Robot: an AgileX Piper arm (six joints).
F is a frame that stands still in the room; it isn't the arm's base.
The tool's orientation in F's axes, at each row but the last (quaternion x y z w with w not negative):
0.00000, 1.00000, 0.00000, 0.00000
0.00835, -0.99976, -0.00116, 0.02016
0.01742, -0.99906, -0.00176, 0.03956
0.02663, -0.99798, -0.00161, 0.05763
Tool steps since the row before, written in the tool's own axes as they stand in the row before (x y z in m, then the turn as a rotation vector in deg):
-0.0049, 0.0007, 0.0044, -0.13, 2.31, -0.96
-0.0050, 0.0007, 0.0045, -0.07, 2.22, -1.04
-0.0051, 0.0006, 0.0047, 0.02, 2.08, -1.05
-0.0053, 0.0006, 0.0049, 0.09, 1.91, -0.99
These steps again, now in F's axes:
0.0049, 0.0007, -0.0044, 0.13, 2.31, 0.96
0.0048, 0.0008, -0.0047, 0.07, 2.22, 1.04
0.0047, 0.0008, -0.0051, -0.01, 2.08, 1.06
0.0047, 0.0009, -0.0055, -0.08, 1.90, 1.01

